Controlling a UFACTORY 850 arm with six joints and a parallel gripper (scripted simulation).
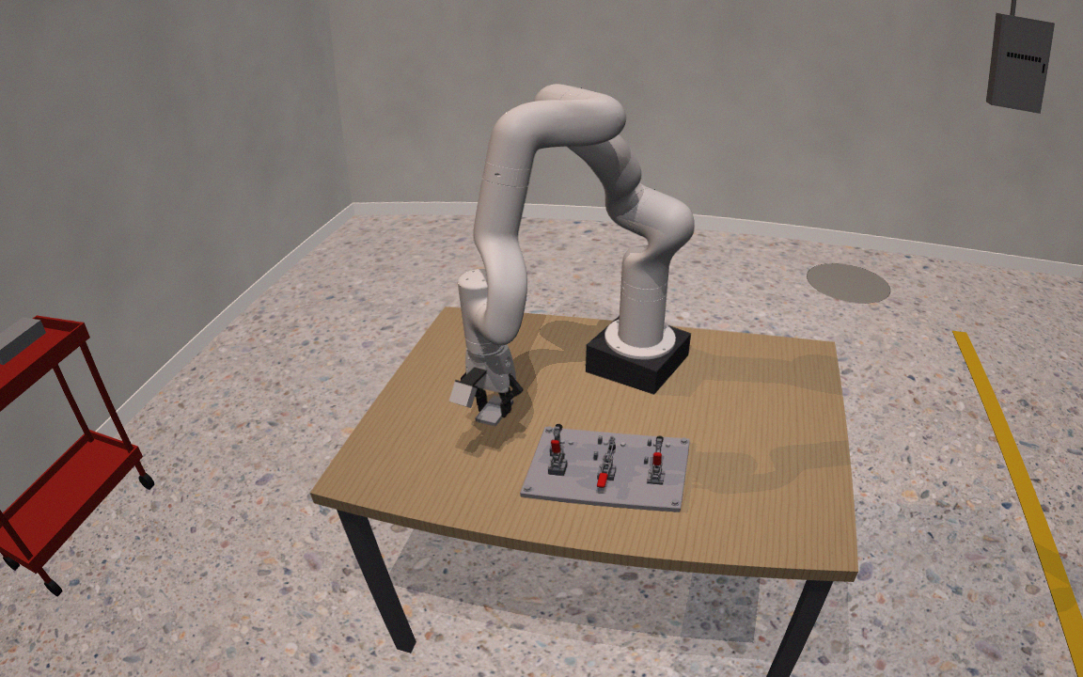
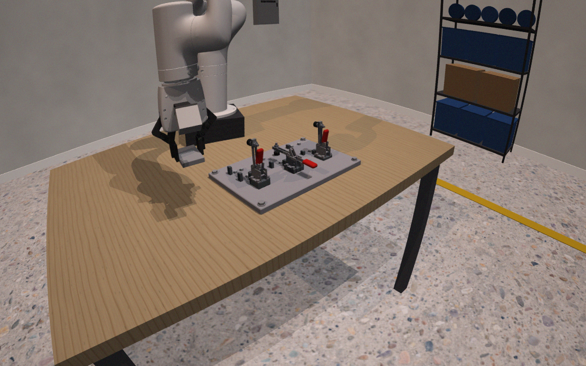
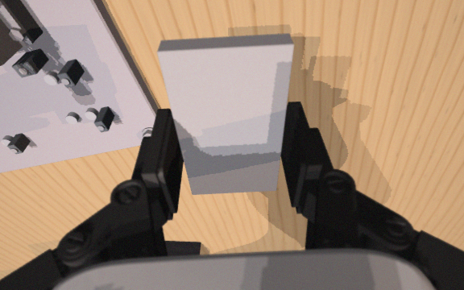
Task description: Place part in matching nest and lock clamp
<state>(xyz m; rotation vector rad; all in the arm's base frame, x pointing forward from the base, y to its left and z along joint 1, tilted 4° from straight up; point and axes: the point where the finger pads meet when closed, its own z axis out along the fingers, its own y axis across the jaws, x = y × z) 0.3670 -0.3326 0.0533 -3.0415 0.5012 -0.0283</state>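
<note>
Now: the flat grey part 2 cm below my hand. From my hand the other things lie so: grey fixture plate: 25 cm to the left, 13 cm below, 6 cm ahead.
</note>
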